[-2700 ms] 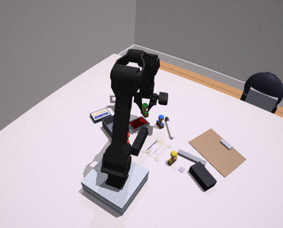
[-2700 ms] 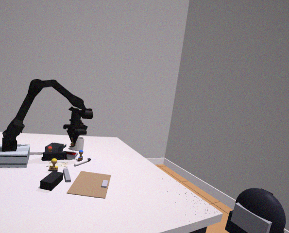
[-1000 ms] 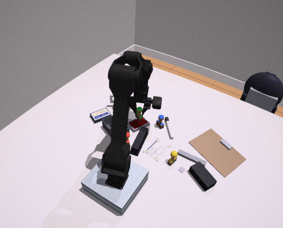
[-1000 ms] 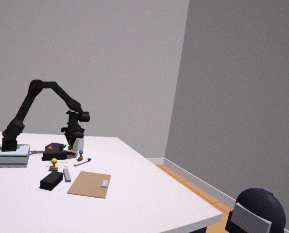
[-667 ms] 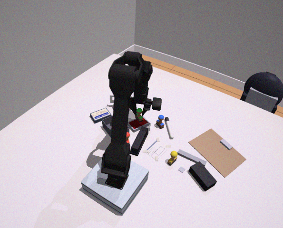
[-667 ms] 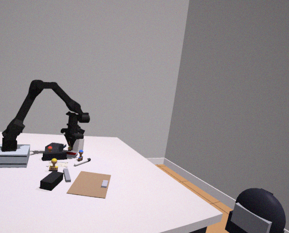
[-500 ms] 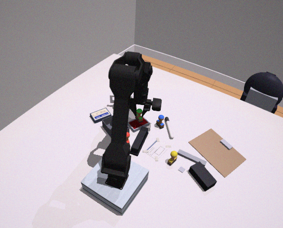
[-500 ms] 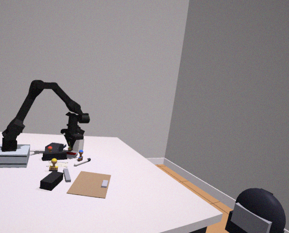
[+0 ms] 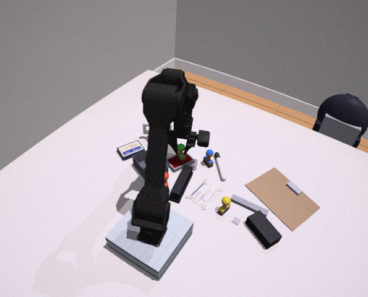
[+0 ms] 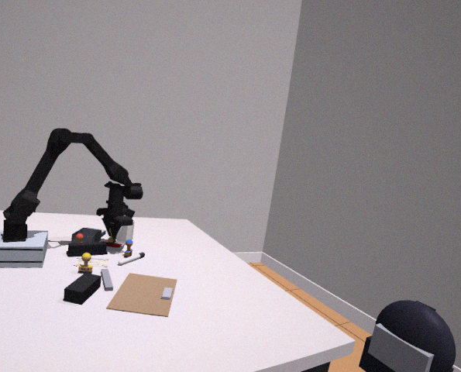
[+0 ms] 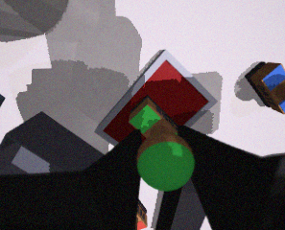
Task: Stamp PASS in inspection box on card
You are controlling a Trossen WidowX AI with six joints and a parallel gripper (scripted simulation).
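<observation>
Now: gripper tip 40 mm above the red ink pad. Round my gripper tip: green-knobbed stamp (right at my gripper tip); blue-knobbed stamp (100 mm to the right, 40 mm ahead, 30 mm below); dark tray (80 mm to the left, 80 mm behind, 30 mm below).
</observation>
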